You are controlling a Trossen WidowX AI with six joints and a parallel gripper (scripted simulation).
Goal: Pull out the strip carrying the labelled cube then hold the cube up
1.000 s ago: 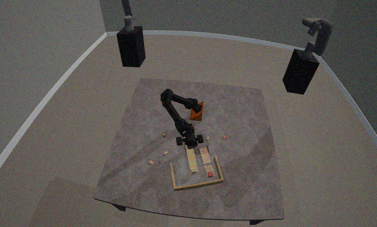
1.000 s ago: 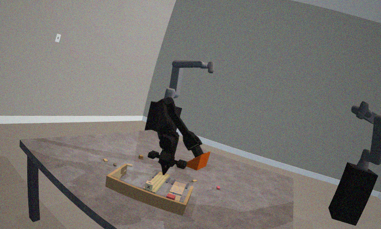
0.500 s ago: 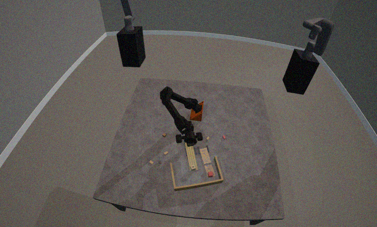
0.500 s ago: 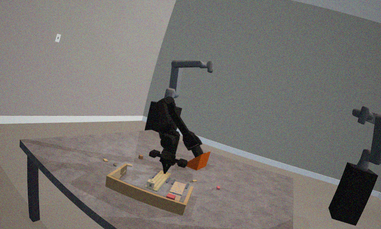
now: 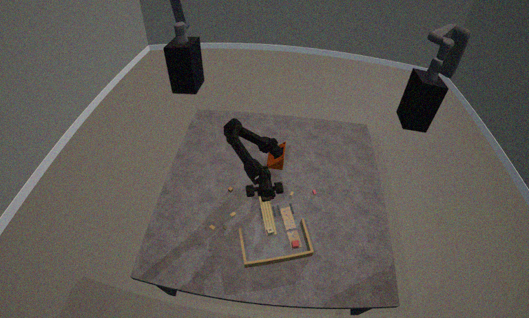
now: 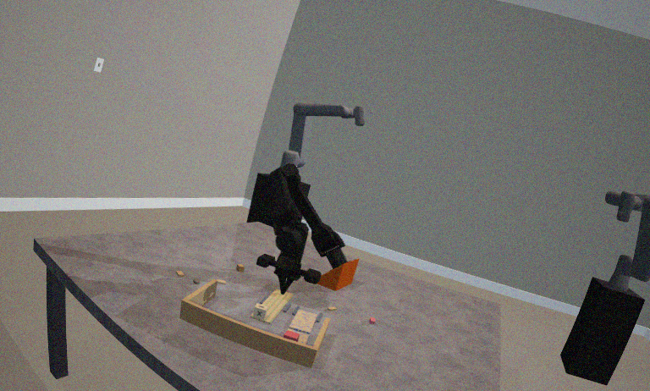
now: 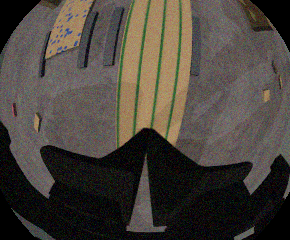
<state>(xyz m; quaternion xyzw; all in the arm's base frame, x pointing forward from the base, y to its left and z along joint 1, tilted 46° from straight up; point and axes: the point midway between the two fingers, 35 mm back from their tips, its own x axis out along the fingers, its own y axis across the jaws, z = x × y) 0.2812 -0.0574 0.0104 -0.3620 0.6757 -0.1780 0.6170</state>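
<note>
Now: gripper tip 14 cm to the right of the blue-speckled strip and 10 cm short of it.
</note>
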